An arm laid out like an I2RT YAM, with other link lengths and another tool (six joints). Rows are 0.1 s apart.
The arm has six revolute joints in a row. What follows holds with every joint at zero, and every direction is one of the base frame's.
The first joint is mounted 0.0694 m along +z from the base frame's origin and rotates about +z.
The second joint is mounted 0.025 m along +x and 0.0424 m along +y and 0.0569 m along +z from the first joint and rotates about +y.
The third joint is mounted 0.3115 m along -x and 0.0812 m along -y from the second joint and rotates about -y.
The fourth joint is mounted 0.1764 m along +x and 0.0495 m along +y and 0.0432 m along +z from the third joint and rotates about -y.
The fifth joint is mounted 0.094 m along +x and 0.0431 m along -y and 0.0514 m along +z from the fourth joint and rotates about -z.
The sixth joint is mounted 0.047 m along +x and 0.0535 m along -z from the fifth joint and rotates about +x.
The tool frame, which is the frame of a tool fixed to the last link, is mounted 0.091 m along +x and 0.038 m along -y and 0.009 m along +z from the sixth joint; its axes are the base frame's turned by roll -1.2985, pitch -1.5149 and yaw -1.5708 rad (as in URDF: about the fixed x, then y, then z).
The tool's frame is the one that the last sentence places.
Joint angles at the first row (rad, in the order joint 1, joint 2, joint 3, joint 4, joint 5, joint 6):
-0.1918 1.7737 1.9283 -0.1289 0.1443 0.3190
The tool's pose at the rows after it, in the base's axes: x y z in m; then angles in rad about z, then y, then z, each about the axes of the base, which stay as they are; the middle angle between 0 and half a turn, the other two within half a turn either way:
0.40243, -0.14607, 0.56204, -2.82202, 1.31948, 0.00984
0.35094, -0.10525, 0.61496, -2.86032, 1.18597, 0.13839
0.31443, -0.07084, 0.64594, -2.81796, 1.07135, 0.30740
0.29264, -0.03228, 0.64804, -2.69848, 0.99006, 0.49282
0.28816, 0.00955, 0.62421, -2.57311, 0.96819, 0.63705
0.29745, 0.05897, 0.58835, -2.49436, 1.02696, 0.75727
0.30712, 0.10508, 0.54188, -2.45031, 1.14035, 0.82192
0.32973, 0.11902, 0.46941, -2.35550, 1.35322, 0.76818
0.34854, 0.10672, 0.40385, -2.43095, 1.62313, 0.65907
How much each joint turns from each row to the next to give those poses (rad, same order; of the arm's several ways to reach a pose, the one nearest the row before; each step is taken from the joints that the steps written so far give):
0.0443 -0.1595 -0.0154 -0.0107 -0.0415 -0.0183
0.0750 -0.1336 0.0183 -0.0138 -0.0428 -0.0017
0.0539 -0.0843 0.0292 -0.0138 -0.1024 0.1086
0.0721 -0.0812 -0.0748 0.0489 -0.1077 0.1871
0.1180 -0.0663 -0.1656 0.0966 -0.0416 0.1367
0.1579 -0.0124 -0.1275 0.0399 0.0091 0.0341
0.1551 0.0107 -0.1150 0.0017 0.0644 -0.0277
0.0248 0.0475 -0.0875 -0.0932 0.0506 0.0169
-0.0016 0.0658 -0.0370 -0.1472 0.1255 -0.1161

